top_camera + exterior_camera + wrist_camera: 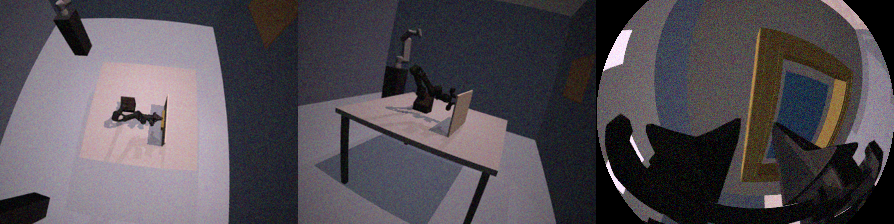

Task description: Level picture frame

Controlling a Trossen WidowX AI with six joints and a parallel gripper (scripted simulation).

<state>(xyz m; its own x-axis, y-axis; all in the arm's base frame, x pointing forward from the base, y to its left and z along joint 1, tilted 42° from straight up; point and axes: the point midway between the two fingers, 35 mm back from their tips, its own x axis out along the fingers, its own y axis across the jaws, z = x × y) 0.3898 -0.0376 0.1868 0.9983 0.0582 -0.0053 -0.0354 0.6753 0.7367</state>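
My gripper tip is now 6 cm above the picture frame and 1 cm short of it. Also, from my gripper tip: upright wall panel 7 cm below, 2 cm ahead.
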